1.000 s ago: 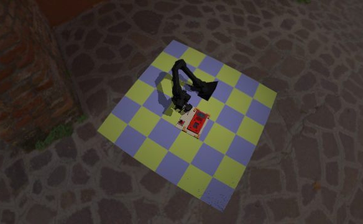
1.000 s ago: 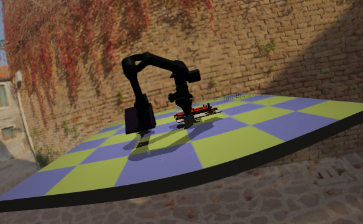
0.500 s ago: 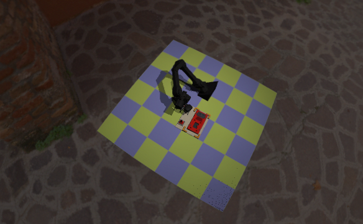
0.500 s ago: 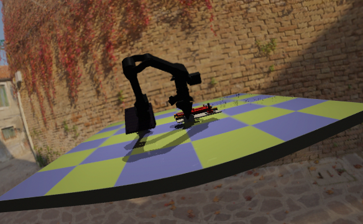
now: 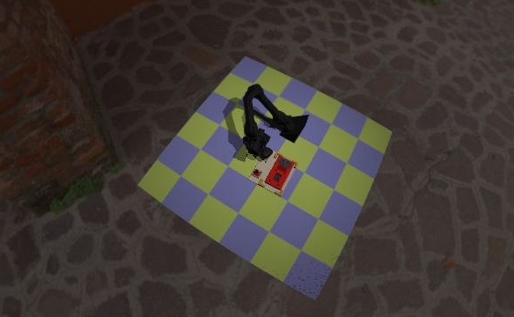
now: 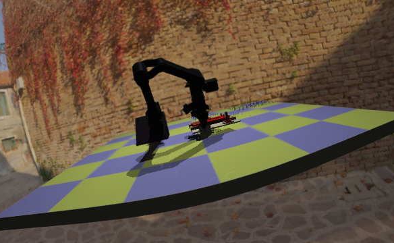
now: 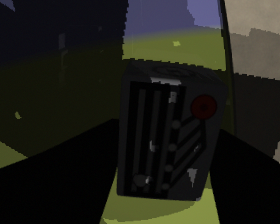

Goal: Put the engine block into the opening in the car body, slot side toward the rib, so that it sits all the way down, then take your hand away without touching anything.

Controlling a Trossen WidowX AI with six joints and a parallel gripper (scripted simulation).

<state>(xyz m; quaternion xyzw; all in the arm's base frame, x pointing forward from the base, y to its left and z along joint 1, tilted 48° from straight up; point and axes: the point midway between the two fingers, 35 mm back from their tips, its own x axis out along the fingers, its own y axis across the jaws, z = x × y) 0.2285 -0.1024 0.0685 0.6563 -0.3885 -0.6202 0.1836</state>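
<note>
My gripper tip is 16 cm to the right of the beige base plate, 8 cm short of it and 1 cm above it. Also, from my gripper tip: grey ribbed engine block (1 cm below).
</note>
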